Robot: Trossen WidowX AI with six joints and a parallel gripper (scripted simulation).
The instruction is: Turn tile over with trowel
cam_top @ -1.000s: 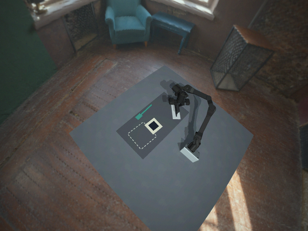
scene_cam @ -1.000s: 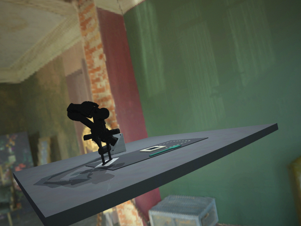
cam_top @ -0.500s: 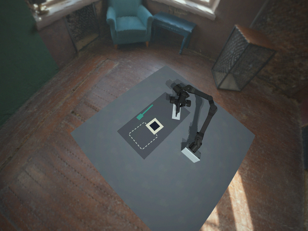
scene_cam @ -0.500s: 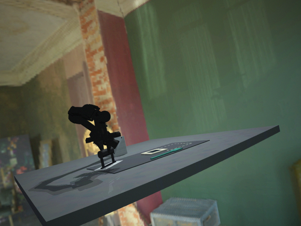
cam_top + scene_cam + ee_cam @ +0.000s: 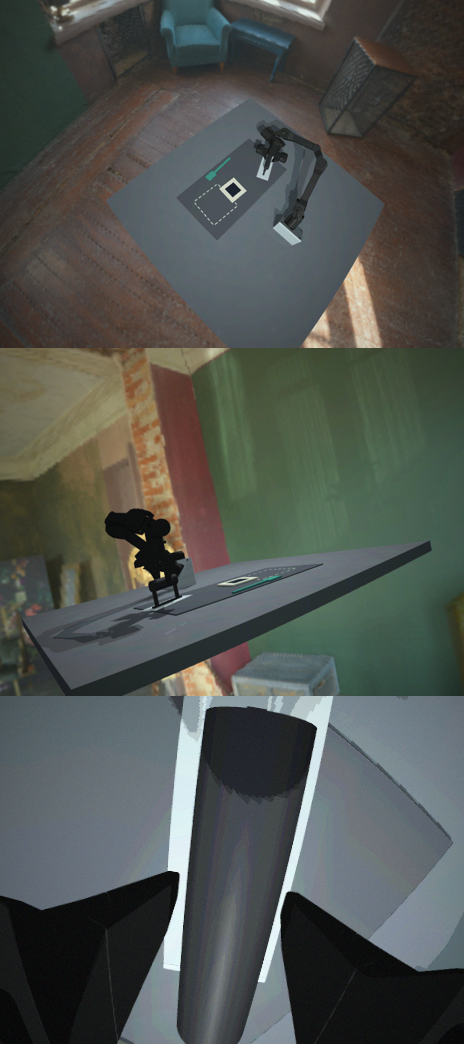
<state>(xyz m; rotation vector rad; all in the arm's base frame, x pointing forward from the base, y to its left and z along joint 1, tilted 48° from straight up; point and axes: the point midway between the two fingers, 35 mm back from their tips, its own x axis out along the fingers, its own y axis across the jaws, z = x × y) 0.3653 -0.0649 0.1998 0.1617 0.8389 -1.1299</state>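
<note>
My gripper tip is now 240 mm to the right of the dark mat, 80 mm above it and 20 mm short of it. Round my gripper tip: square tile: 280 mm to the left, 60 mm below, 10 mm behind.
</note>
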